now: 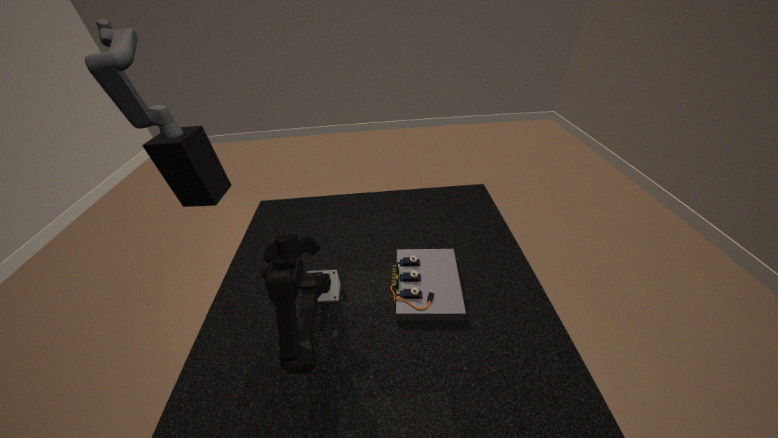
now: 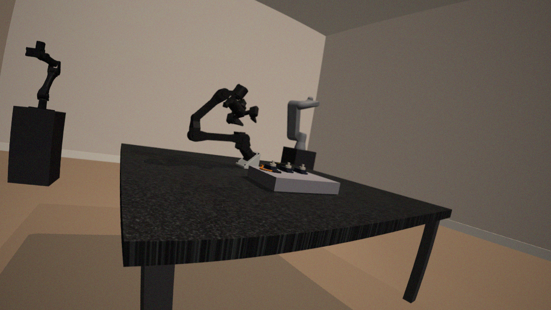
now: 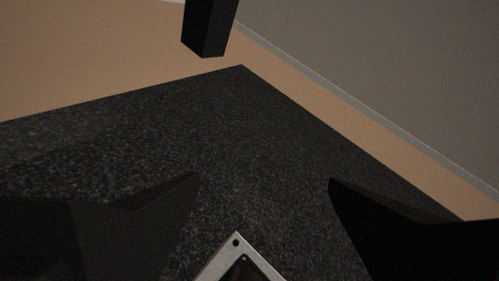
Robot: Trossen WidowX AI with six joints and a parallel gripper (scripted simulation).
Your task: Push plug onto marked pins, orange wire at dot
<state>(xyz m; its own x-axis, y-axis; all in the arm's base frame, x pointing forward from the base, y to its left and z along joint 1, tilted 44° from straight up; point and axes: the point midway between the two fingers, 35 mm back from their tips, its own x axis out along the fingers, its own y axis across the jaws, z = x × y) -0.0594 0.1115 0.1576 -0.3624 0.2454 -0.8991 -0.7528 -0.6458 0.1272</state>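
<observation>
Now: gripper tip 36 cm short of the yellow band, 1 cm to the right of it and 16 cm above it. Round my gripper tip: servo (41 cm ahead, 2 cm to the left, 19 cm below); grey holder (52 cm ahead, 2 cm to the left, 21 cm below).
</observation>
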